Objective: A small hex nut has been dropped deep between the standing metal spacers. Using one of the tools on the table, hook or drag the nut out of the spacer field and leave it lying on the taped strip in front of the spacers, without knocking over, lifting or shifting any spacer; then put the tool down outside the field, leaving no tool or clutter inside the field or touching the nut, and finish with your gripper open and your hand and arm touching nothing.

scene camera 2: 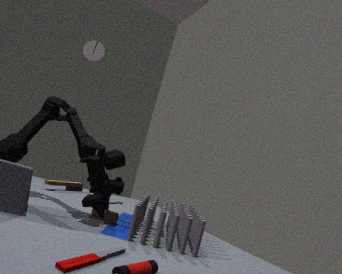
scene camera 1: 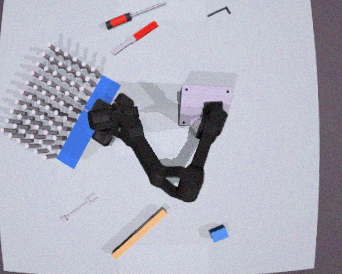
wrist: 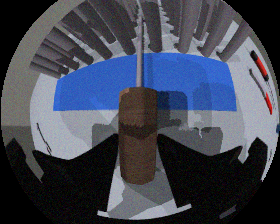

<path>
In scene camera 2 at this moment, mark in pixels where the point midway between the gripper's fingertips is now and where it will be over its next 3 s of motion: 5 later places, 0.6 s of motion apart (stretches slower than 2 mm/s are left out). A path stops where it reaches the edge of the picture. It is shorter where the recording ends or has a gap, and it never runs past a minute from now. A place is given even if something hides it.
The gripper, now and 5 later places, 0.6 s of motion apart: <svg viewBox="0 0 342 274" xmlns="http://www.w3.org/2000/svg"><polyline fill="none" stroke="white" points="104,215 102,214 99,213 96,212 93,211 90,210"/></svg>
</path>
